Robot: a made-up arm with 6 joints. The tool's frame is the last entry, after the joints.
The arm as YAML. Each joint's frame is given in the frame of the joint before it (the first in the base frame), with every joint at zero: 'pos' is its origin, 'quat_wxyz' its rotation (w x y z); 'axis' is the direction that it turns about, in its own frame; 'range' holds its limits. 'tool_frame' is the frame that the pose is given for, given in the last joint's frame.
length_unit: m
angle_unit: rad
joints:
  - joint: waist
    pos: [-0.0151, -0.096, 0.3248]
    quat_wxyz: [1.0, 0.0, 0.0, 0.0]
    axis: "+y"
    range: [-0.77, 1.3]
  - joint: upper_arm
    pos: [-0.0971, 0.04, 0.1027]
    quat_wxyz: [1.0, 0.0, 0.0, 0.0]
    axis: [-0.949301, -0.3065, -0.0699]
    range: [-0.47, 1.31]
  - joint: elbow
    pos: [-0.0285, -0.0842, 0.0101]
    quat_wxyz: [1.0, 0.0, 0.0, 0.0]
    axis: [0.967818, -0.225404, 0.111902]
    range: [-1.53, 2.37]
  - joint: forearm
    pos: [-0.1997, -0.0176, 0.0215]
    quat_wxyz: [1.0, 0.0, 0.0, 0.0]
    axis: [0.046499, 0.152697, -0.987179]
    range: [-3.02, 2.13]
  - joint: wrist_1
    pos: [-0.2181, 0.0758, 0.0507]
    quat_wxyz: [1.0, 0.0, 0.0, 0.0]
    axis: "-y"
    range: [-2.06, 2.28]
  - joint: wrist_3
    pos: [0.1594, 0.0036, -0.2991]
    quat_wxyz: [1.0, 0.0, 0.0, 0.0]
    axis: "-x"
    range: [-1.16, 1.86]
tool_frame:
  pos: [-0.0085, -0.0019, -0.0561]
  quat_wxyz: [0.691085, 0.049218, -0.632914, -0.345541]
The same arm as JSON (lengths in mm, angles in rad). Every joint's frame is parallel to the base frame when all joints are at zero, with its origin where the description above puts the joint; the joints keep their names.
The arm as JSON. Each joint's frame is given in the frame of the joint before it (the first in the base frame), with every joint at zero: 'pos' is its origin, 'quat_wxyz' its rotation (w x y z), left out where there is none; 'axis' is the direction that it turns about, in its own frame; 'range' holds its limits. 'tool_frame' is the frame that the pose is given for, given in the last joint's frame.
{"length_unit": "mm", "angle_unit": "rad", "joints": [
  {"joint": "waist", "pos": [-15.1, -96.0, 324.8], "axis": "+y", "range": [-0.77, 1.3]},
  {"joint": "upper_arm", "pos": [-97.1, 40.0, 102.7], "axis": [-0.949301, -0.3065, -0.0699], "range": [-0.47, 1.31]},
  {"joint": "elbow", "pos": [-28.5, -84.2, 10.1], "axis": [0.967818, -0.225404, 0.111902], "range": [-1.53, 2.37]},
  {"joint": "forearm", "pos": [-199.7, -17.6, 21.5], "axis": [0.046499, 0.152697, -0.987179], "range": [-3.02, 2.13]},
  {"joint": "wrist_1", "pos": [-218.1, 75.8, 50.7], "axis": "-y", "range": [-2.06, 2.28]},
  {"joint": "wrist_3", "pos": [159.4, 3.6, -299.1], "axis": "-x", "range": [-1.16, 1.86]}
], "tool_frame": {"pos": [-8.5, -1.9, -56.1], "quat_wxyz": [0.691085, 0.049218, -0.632914, -0.345541]}}

